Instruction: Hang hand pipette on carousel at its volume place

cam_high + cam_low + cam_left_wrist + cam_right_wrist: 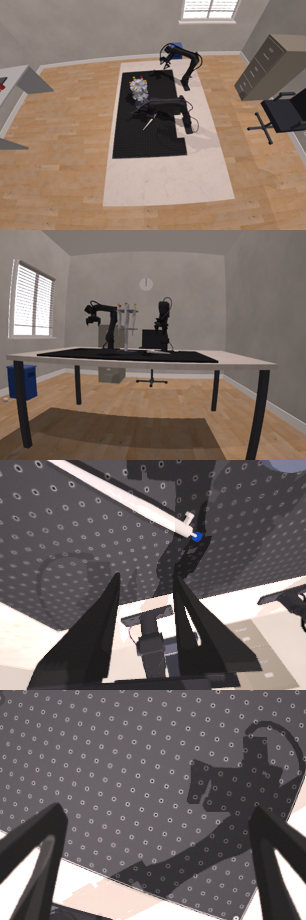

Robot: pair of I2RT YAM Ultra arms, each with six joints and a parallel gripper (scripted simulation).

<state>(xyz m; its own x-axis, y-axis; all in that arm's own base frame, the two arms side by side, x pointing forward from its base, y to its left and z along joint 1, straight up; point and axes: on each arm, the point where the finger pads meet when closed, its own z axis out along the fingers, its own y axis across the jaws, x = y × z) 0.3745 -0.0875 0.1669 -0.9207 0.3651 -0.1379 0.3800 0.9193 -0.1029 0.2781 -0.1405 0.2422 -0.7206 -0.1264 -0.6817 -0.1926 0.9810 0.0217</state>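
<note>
Now: the hand pipette 2 cm ahead of my left hand, 3 cm to the right of it and 15 cm below it.
</note>
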